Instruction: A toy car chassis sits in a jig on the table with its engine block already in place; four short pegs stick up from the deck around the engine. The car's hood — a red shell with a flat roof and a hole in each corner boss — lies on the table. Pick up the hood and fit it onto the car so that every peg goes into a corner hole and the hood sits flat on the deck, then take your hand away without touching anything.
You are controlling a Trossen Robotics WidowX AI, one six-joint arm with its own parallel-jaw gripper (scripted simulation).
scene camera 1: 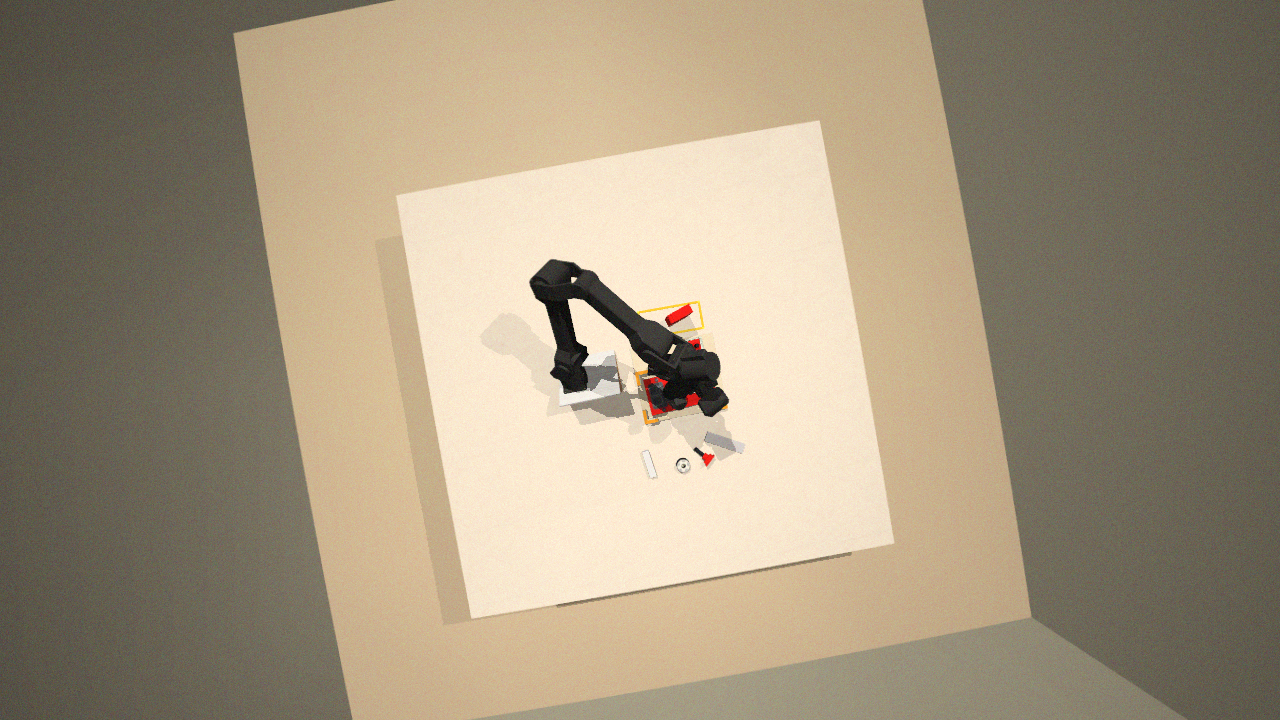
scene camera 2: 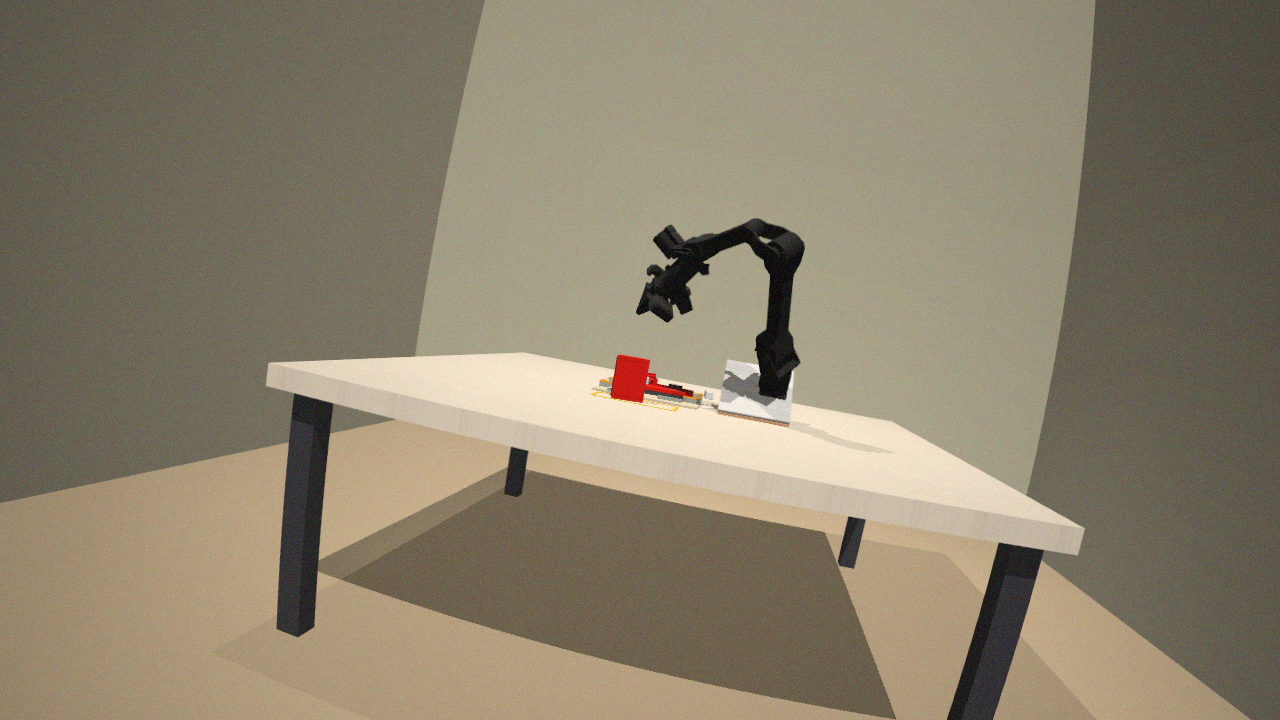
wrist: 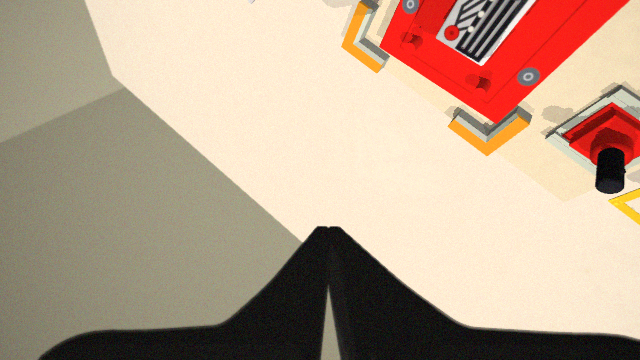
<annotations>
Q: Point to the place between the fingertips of the gripper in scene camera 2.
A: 637, 313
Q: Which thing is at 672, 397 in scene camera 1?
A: The gripper.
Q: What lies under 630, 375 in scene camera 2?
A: A red hood.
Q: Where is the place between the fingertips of the gripper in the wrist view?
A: At 327, 237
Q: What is the gripper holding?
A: Nothing.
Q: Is the gripper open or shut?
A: Shut.
</annotations>
